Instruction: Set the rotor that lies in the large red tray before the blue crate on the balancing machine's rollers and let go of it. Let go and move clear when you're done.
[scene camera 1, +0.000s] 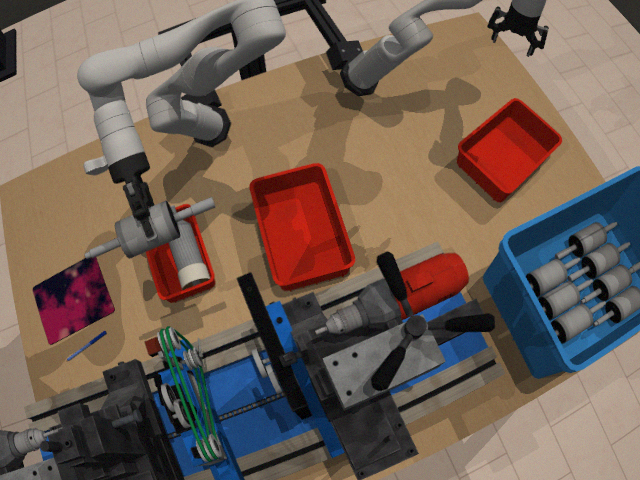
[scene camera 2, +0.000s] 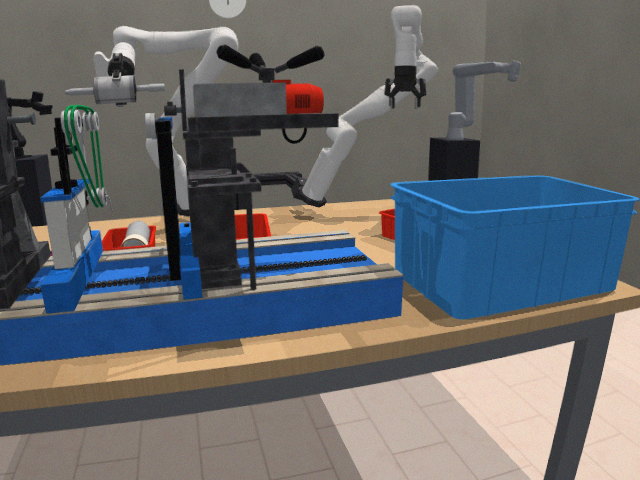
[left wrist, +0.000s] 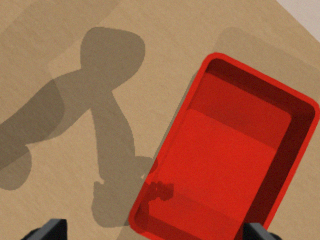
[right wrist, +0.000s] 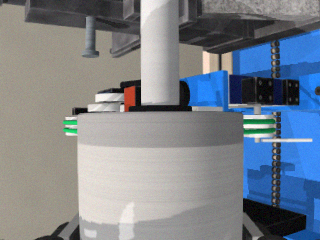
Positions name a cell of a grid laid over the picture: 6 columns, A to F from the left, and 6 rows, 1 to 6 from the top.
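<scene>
A blue crate is out of frame in the left wrist view, and it is out of frame in the right wrist view as well. The scene cameras do give me the crate: I see it in scene camera 1 (F4) and in scene camera 2 (E4).
</scene>
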